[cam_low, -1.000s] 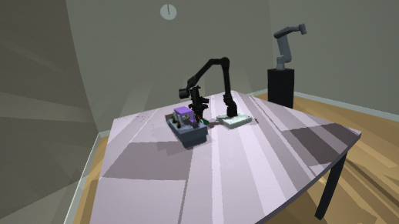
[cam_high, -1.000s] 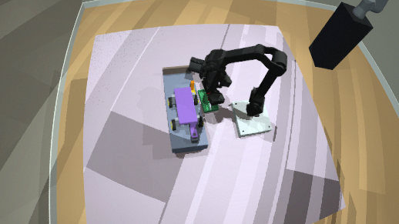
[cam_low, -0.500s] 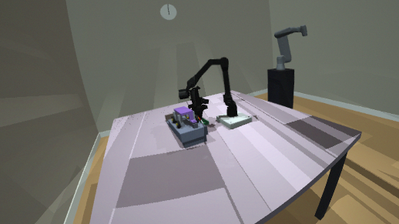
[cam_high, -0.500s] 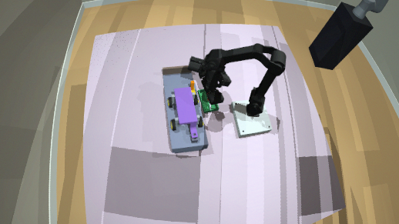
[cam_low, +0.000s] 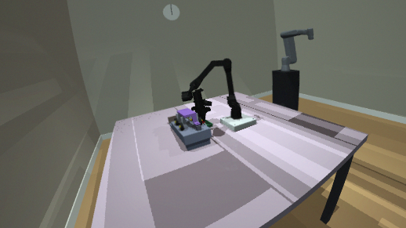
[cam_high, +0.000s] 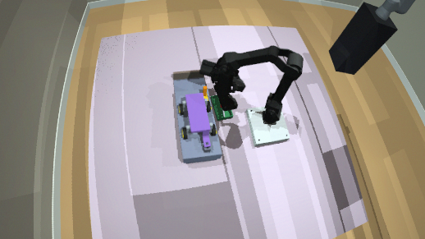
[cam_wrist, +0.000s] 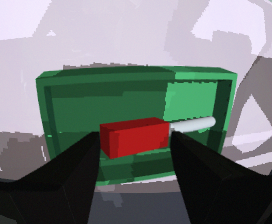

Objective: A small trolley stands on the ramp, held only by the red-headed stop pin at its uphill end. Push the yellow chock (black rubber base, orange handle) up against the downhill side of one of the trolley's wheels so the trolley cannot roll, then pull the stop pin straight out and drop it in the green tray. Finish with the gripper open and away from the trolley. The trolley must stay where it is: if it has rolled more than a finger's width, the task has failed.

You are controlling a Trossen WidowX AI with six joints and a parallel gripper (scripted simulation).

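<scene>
My gripper tip is 1 cm past the red-headed stop pin, 2 cm to the right of it and 1 cm above it. From my gripper tip the other things lie so: green tray (1 cm to the left, 3 cm below); yellow chock (8 cm ahead, 1 cm to the left, 6 cm above); purple trolley (11 cm ahead, 12 cm to the left, 8 cm above).
</scene>
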